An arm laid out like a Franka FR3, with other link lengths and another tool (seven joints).
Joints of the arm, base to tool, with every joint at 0 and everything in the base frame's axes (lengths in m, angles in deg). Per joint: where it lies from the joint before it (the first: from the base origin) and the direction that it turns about. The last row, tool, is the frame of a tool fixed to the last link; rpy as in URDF.
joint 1: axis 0 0 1 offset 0 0 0.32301
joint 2: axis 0 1 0 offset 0 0 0
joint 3: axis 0 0 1 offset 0 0 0.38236
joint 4: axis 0 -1 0 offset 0.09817 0 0
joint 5: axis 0 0 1 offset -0.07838 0 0.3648
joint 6: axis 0 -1 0 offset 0 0 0
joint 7: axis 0 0 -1 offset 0.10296 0 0
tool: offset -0.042 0.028 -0.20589 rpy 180 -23.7 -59.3
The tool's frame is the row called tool.
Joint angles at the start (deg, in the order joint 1, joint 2, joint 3, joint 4, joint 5, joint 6, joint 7):
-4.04, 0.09, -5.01, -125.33, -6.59, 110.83, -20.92
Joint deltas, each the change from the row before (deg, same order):
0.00, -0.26, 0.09, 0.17, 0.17, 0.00, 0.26
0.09, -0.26, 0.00, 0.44, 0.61, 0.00, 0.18
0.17, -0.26, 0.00, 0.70, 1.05, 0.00, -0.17
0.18, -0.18, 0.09, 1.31, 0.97, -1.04, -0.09
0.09, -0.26, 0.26, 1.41, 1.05, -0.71, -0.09
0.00, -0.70, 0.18, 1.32, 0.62, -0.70, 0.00
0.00, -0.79, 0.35, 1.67, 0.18, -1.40, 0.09
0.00, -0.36, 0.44, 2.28, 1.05, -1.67, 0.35
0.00, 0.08, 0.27, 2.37, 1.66, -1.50, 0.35
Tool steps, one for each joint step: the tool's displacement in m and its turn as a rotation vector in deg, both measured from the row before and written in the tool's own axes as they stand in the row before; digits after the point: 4 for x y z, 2 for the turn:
0.0009, -0.0010, -0.0032, 0.24, 0.25, 0.40
0.0020, -0.0026, -0.0049, 0.64, 0.21, 0.69
0.0028, -0.0044, -0.0069, 1.18, 0.17, 0.64
0.0032, -0.0043, -0.0099, 0.82, -0.15, 0.45
0.0042, -0.0058, -0.0114, 1.20, 0.20, 0.53
0.0054, -0.0029, -0.0137, 1.13, 0.68, 0.60
0.0053, -0.0020, -0.0166, 0.75, 0.75, 0.19
0.0053, -0.0065, -0.0179, 1.12, 0.18, 0.78
0.0049, -0.0085, -0.0154, 1.36, -0.37, 1.15

